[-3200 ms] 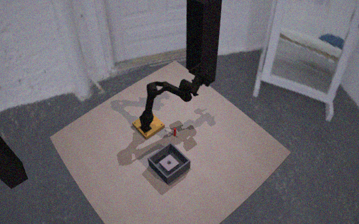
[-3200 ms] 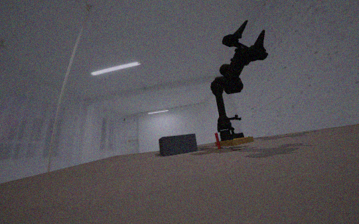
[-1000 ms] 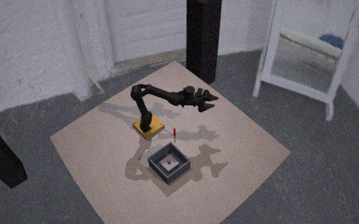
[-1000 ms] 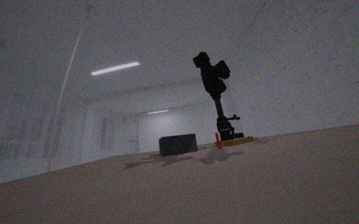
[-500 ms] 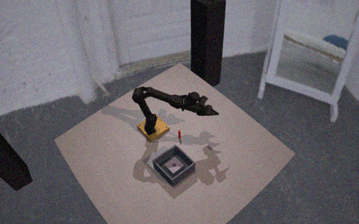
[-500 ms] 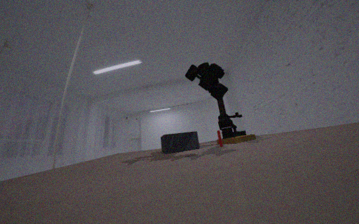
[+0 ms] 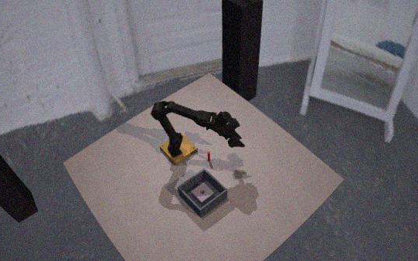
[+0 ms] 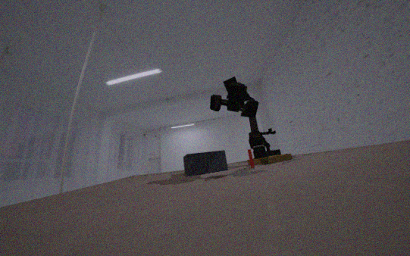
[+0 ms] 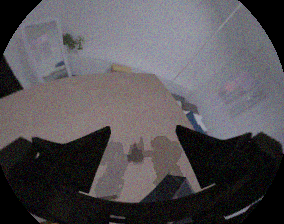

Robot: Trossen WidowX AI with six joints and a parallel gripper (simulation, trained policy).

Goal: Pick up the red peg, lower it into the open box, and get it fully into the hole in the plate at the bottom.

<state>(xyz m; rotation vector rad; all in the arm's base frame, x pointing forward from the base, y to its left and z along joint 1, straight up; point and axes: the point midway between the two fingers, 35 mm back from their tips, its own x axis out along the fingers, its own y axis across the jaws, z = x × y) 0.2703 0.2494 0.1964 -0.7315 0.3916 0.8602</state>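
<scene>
The red peg lies 14 cm behind my gripper tip, 13 cm to the right of it and 17 cm below it. The rest, counted from my gripper tip: plate: 5 cm ahead, 31 cm to the right, 16 cm below; then box: 5 cm ahead, 31 cm to the right, 18 cm below.
</scene>
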